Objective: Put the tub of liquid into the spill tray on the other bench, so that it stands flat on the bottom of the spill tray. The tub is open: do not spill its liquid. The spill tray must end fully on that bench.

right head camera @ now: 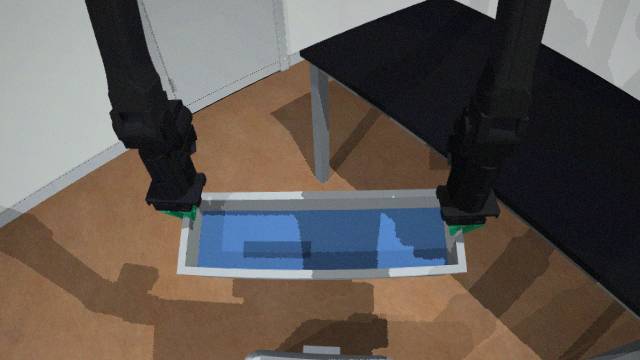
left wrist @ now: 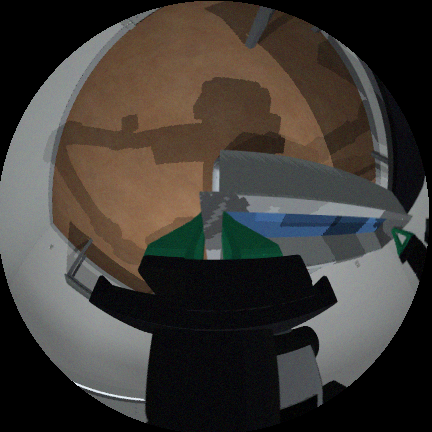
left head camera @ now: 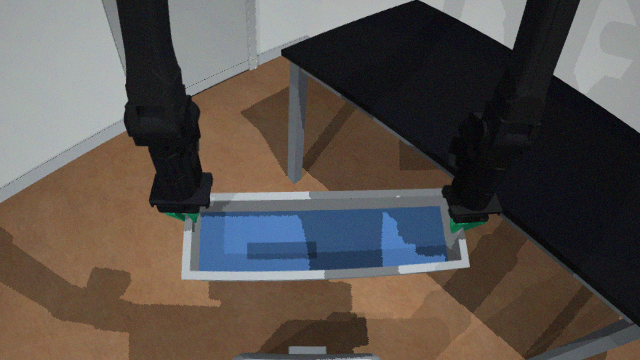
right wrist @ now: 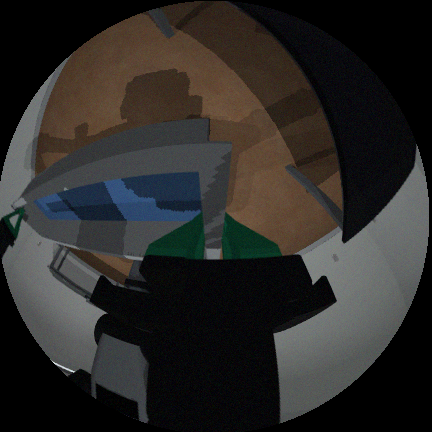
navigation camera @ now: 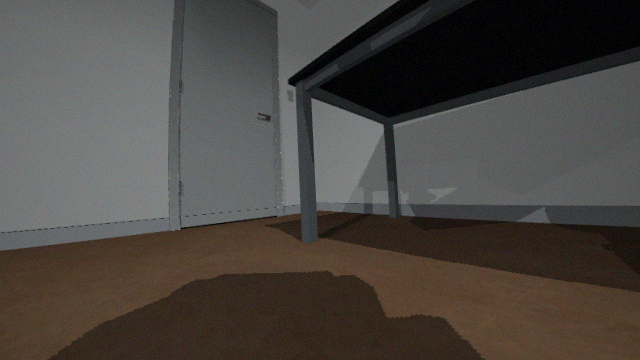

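Observation:
The open grey-white tub [left head camera: 260,275] [right head camera: 240,273] [left wrist: 300,180] [right wrist: 165,155] holds blue liquid [left head camera: 270,230] [right head camera: 270,230] [left wrist: 300,226] [right wrist: 170,187] and hangs above the floor, looking about level. My left gripper [left head camera: 189,220] [right head camera: 186,215] [left wrist: 212,216] is shut on the tub's left end wall. My right gripper [left head camera: 462,227] [right head camera: 460,230] [right wrist: 212,216] is shut on its right end wall. The spill tray does not show in these views.
A black-topped bench [left head camera: 390,75] [right head camera: 410,75] [right wrist: 380,100] [navigation camera: 410,70] stands beyond and to the right of the tub, its near edge passing close by the right gripper. A bench leg [left head camera: 296,125] [right head camera: 320,125] [navigation camera: 307,165] stands behind the tub. A grey door [navigation camera: 227,150] is at the back left.

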